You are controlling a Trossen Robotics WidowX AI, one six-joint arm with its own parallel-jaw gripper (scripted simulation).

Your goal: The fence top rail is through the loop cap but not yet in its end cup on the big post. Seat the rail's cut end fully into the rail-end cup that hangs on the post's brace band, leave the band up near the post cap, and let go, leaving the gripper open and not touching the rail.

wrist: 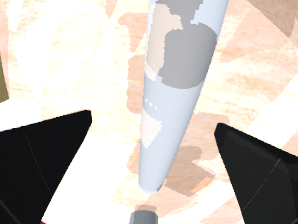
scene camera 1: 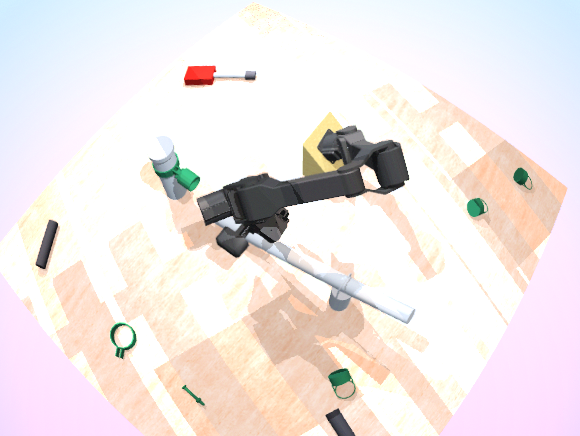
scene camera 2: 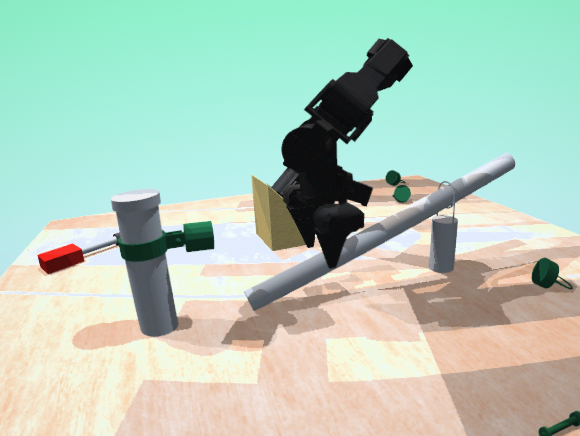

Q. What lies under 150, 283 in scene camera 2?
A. A big post.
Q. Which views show the gripper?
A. The wrist view, scene camera 1 and scene camera 2: all of them.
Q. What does the gripper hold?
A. Nothing.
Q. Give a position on a small post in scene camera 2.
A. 444, 228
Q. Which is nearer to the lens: the top rail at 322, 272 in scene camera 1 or the red-headed tool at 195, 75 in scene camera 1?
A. The top rail.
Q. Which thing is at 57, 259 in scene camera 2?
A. A red-headed tool.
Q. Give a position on a top rail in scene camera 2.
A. At 273, 288
